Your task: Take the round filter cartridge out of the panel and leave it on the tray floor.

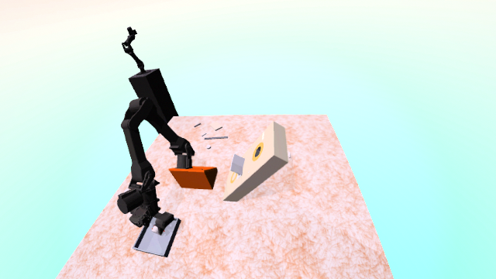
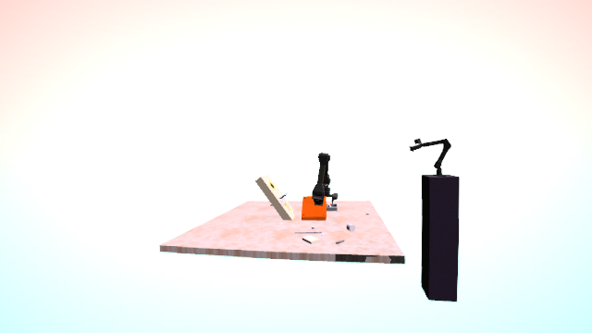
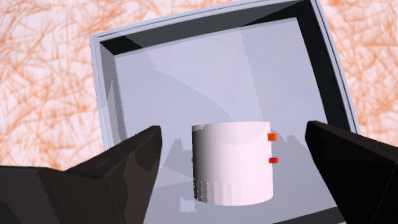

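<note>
The round white filter cartridge lies 20 mm below my gripper tip and 10 mm to the left of it. The rest, counted from my gripper tip: grey tray 40 mm below; then beige service panel 370 mm ahead, 290 mm to the left, 120 mm above.
</note>
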